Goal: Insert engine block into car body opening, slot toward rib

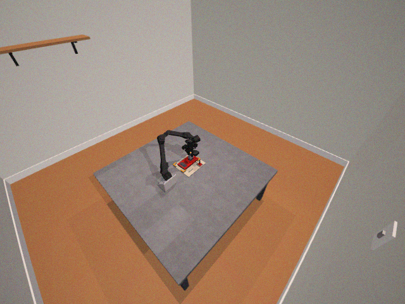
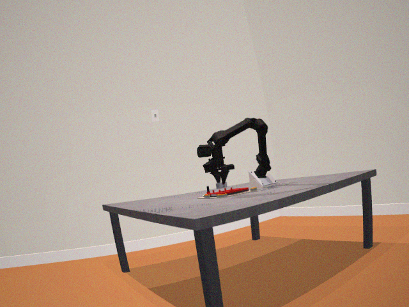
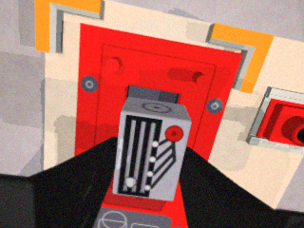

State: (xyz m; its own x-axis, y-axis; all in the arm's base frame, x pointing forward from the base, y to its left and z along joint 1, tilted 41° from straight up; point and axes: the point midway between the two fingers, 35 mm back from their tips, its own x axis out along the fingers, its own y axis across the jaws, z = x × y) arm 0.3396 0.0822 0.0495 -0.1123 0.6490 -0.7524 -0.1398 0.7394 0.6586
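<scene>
The grey engine block lies 1 cm below my gripper tip.
</scene>
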